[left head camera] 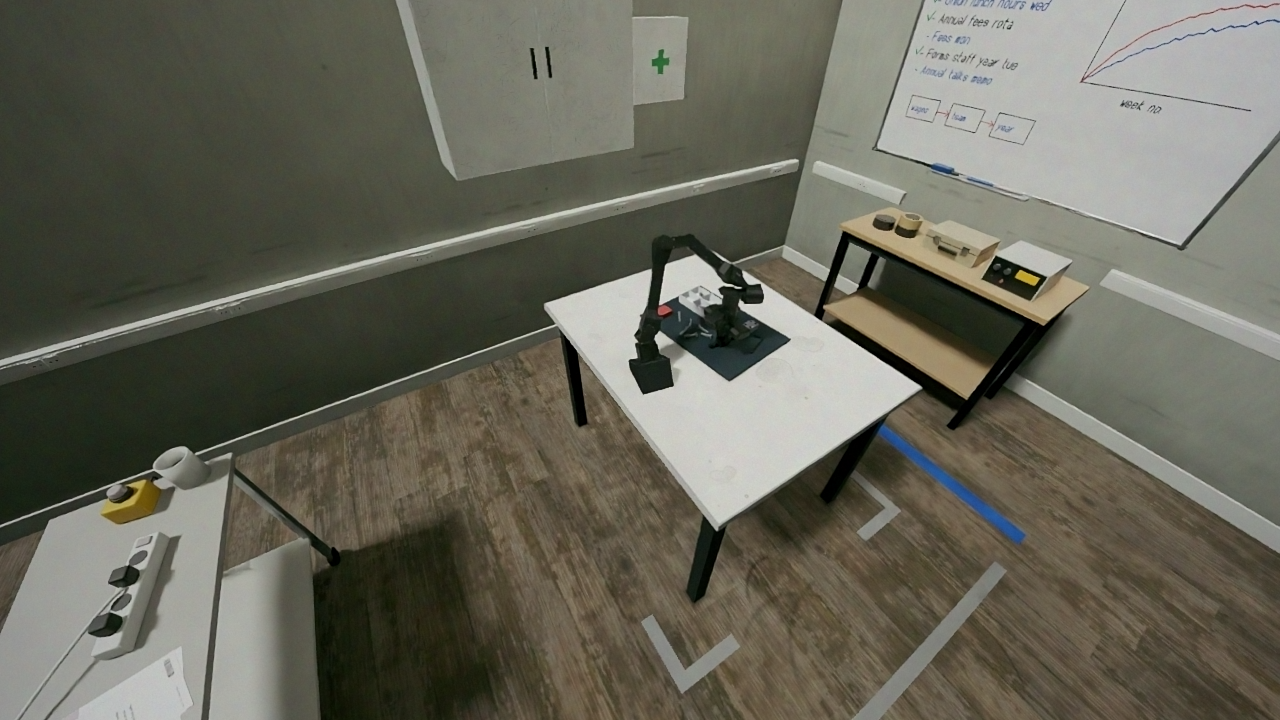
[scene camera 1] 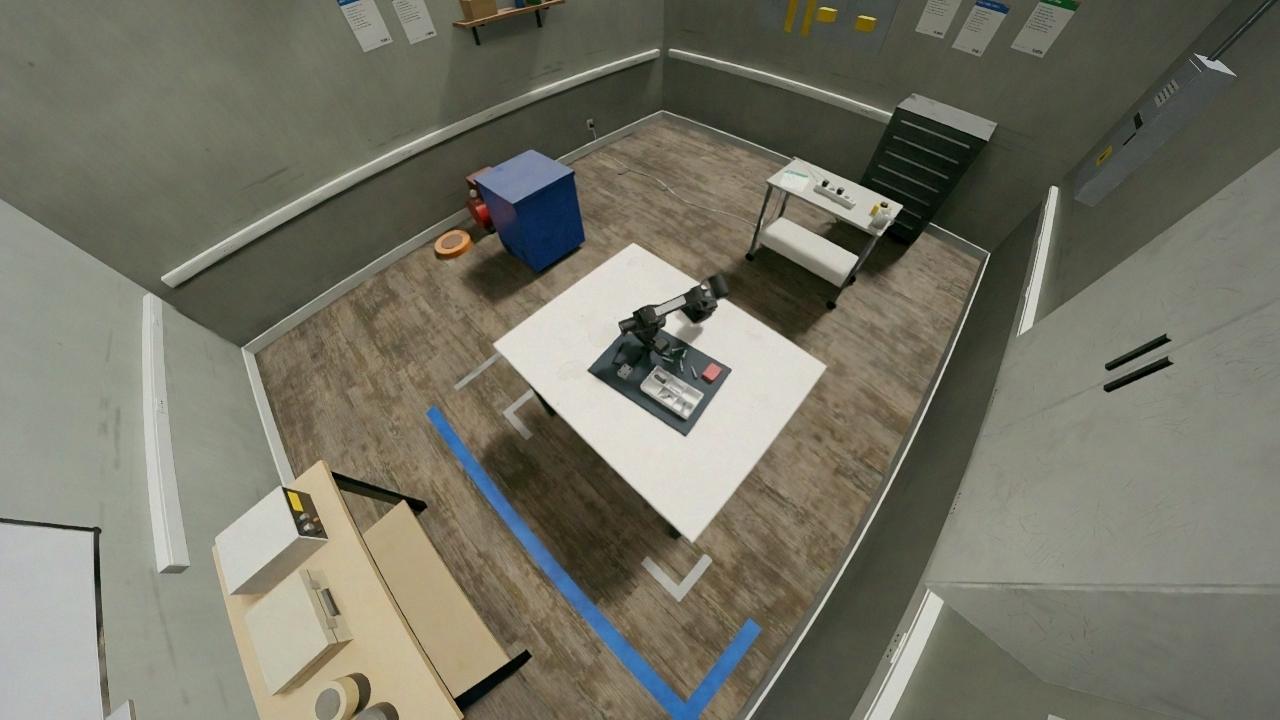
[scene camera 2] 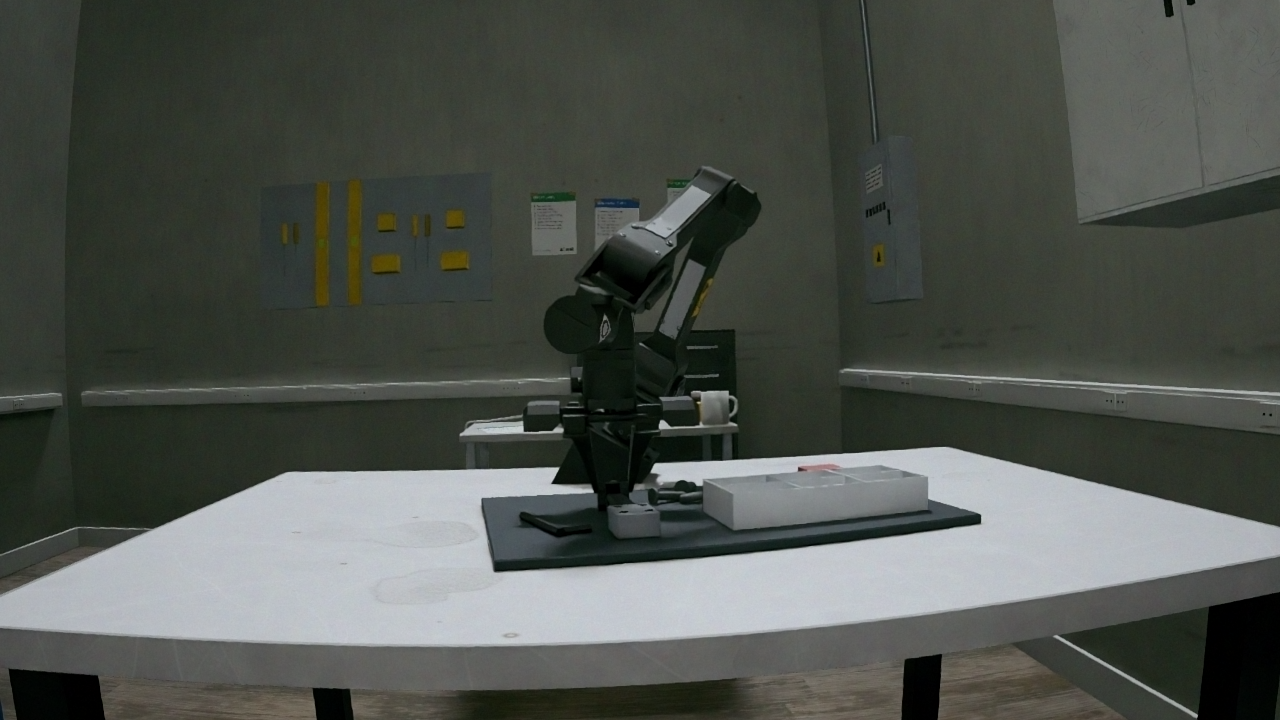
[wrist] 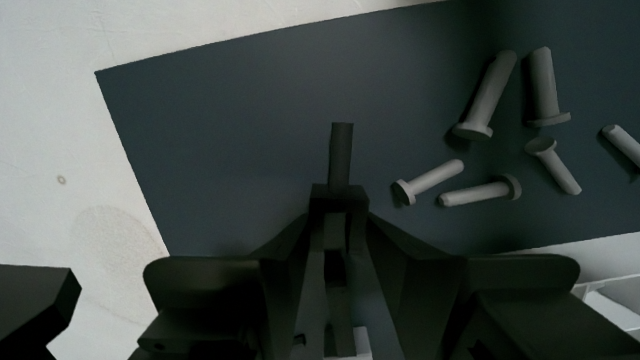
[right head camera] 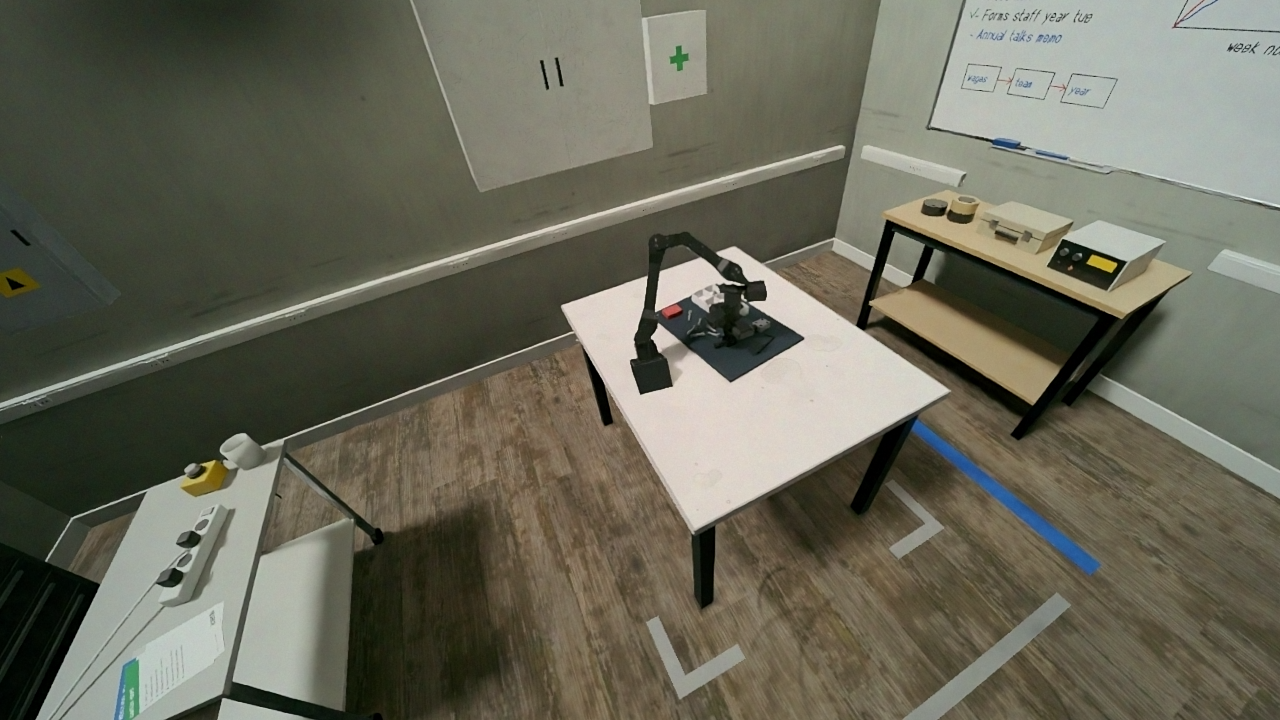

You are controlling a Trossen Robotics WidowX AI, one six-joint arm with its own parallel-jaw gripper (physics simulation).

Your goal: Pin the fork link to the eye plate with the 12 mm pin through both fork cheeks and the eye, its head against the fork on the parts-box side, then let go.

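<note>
My gripper is shut on the dark fork link, low over the mat; the link's shank points away from the fingers in the wrist view. The grey eye plate is on the mat beside the fingertips; part of it shows at the bottom of the wrist view. Whether fork and eye touch or line up is hidden. Two thicker headed pins and several thinner pins, including one nearby, lie loose on the mat. I cannot tell which pin is 12 mm.
The white parts box stands on the dark mat, right of the pins in scene camera 2. A black angled piece lies left of the eye plate there. A red block is near the box.
</note>
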